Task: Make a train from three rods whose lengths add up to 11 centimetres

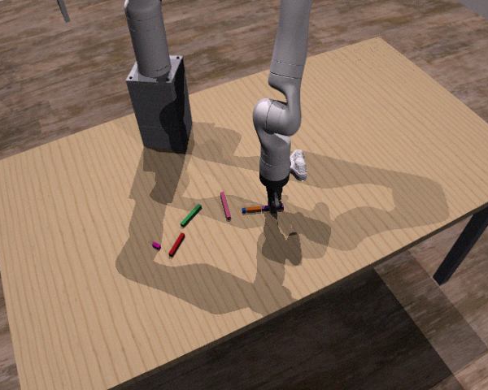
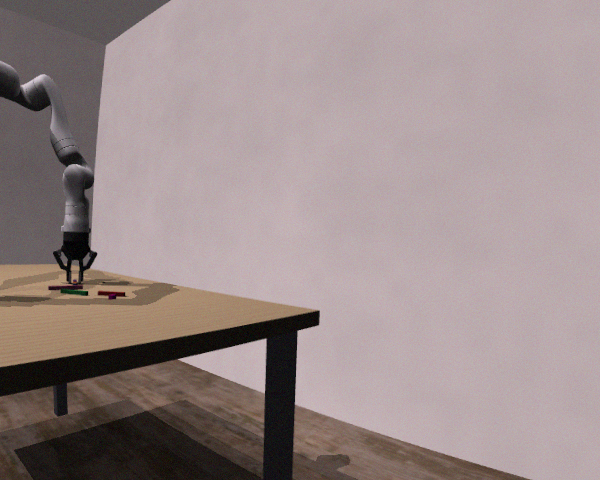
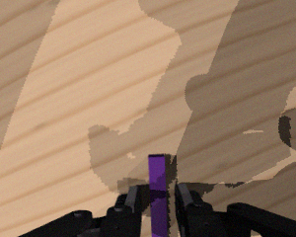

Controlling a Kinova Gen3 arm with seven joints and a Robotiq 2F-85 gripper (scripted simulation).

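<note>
The purple rod is 20 mm below my hand. Also, from my hand: orange rod (30 mm behind, 40 mm to the right, 20 mm below); blue rod (40 mm behind, 70 mm to the right, 20 mm below); pink rod (90 mm behind, 100 mm to the right, 20 mm below).
</note>
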